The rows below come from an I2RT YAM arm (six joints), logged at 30 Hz.
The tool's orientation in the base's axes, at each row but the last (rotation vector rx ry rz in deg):
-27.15, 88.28, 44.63
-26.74, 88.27, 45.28
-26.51, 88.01, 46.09
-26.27, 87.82, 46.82
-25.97, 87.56, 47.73
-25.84, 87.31, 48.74
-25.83, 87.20, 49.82
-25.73, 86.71, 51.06
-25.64, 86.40, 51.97
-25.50, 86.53, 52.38
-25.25, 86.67, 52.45
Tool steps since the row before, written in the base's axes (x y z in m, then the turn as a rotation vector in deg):
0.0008, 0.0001, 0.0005, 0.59, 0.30, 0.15
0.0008, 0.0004, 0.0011, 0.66, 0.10, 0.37
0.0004, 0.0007, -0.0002, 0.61, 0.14, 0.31
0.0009, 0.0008, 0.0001, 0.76, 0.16, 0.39
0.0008, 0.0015, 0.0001, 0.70, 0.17, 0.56
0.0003, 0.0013, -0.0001, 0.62, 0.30, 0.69
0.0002, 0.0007, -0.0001, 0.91, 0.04, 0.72
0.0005, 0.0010, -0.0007, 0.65, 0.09, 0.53
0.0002, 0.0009, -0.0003, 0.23, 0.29, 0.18
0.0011, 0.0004, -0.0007, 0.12, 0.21, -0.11
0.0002, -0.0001, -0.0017, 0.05, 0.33, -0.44
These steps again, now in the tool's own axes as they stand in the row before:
-0.0006, -0.0004, 0.0006, -0.18, -0.18, 0.63
-0.0011, -0.0001, 0.0009, -0.44, -0.32, 0.54
0.0003, 0.0001, 0.0008, -0.36, -0.27, 0.53
-0.0001, -0.0001, 0.0012, -0.46, -0.34, 0.65
0.0001, 0.0004, 0.0016, -0.62, -0.25, 0.62
0.0003, 0.0006, 0.0012, -0.70, -0.08, 0.67
0.0002, 0.0003, 0.0006, -0.83, -0.45, 0.67
0.0008, 0.0001, 0.0010, -0.60, -0.28, 0.53
0.0005, 0.0003, 0.0008, -0.14, 0.06, 0.38
0.0006, -0.0008, 0.0010, 0.13, 0.01, 0.23
0.0016, -0.0007, -0.0001, 0.49, 0.04, 0.25

